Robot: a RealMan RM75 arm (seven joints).
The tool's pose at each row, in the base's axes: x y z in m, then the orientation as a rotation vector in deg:
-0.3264, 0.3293, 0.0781, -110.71, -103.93, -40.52
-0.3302, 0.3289, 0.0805, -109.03, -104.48, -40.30
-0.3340, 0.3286, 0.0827, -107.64, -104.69, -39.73
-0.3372, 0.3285, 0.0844, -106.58, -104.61, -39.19
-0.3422, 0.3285, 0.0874, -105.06, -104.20, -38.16
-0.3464, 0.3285, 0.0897, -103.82, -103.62, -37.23
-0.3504, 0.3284, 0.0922, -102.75, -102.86, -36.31
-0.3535, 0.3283, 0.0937, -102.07, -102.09, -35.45
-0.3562, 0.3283, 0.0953, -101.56, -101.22, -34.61
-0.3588, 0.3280, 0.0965, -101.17, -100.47, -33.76
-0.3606, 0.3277, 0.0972, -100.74, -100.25, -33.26
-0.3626, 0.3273, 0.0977, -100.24, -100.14, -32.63
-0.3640, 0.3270, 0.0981, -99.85, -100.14, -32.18
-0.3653, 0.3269, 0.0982, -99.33, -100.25, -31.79
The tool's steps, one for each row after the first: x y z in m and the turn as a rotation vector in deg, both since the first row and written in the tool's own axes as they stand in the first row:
0.0010, -0.0036, -0.0025, 0.97, 0.61, -0.83
0.0020, -0.0073, -0.0048, 2.06, 1.10, -1.29
0.0028, -0.0103, -0.0065, 3.01, 1.56, -1.48
0.0045, -0.0152, -0.0093, 4.60, 2.28, -1.51
0.0058, -0.0192, -0.0115, 6.02, 2.95, -1.36
0.0071, -0.0230, -0.0140, 7.38, 3.62, -1.04
0.0078, -0.0260, -0.0155, 8.48, 4.09, -0.60
0.0087, -0.0286, -0.0170, 9.50, 4.52, -0.04
0.0091, -0.0311, -0.0184, 10.43, 4.81, 0.49
0.0092, -0.0329, -0.0193, 11.04, 4.98, 0.59
0.0091, -0.0348, -0.0201, 11.75, 5.07, 0.61
0.0091, -0.0361, -0.0207, 12.26, 5.12, 0.57
0.0090, -0.0374, -0.0210, 12.77, 5.20, 0.39

